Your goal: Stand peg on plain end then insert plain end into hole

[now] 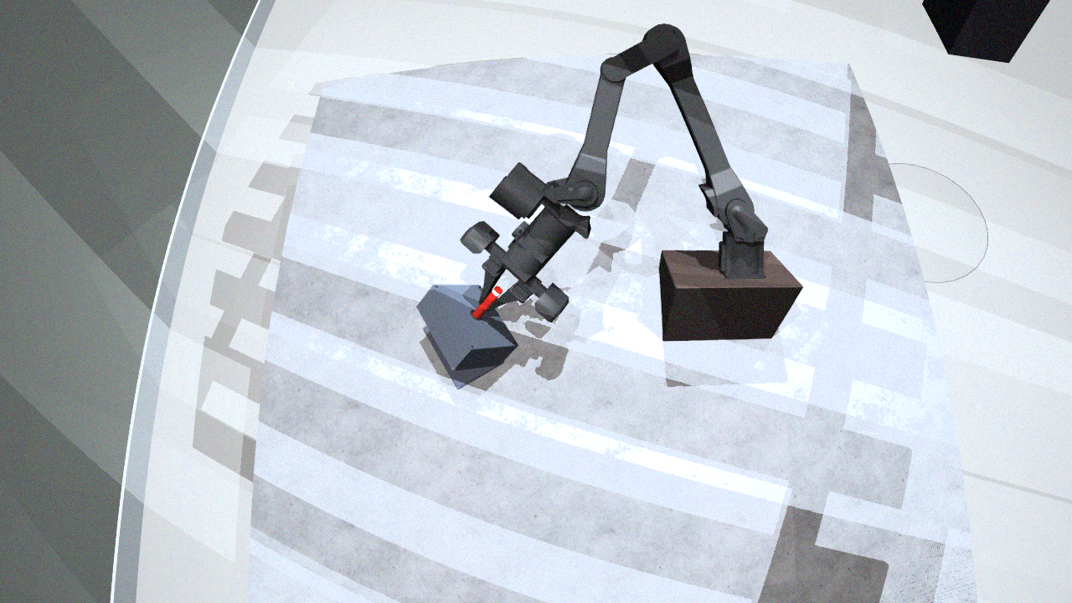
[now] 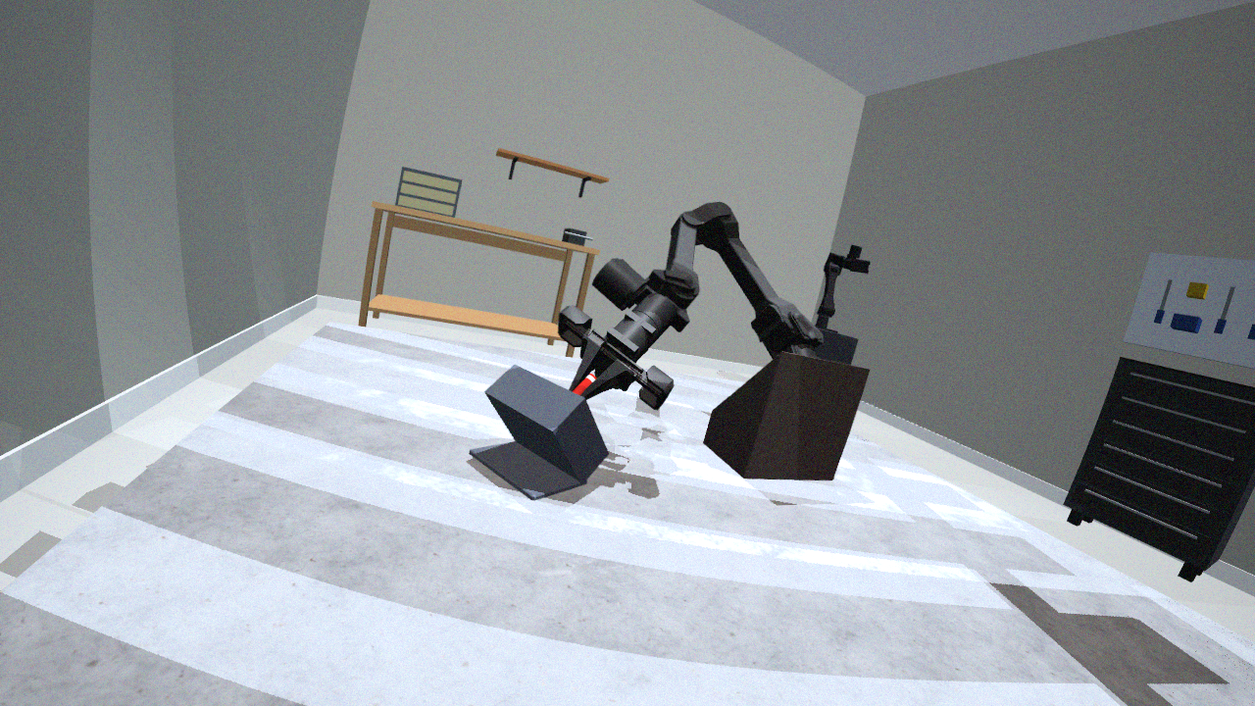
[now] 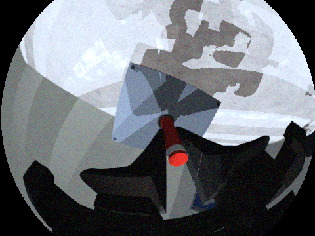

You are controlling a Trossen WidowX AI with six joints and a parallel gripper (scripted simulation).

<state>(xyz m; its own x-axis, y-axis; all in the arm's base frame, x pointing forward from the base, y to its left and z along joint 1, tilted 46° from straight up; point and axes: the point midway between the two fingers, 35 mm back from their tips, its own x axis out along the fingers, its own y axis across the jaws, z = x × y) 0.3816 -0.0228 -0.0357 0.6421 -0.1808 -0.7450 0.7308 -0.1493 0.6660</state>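
My gripper tip is 3 cm short of the sloped panel, 3 cm above it and 2 cm to the right of it. Round my gripper tip: red peg: 1 cm to the right, 1 cm behind, 1 cm above.
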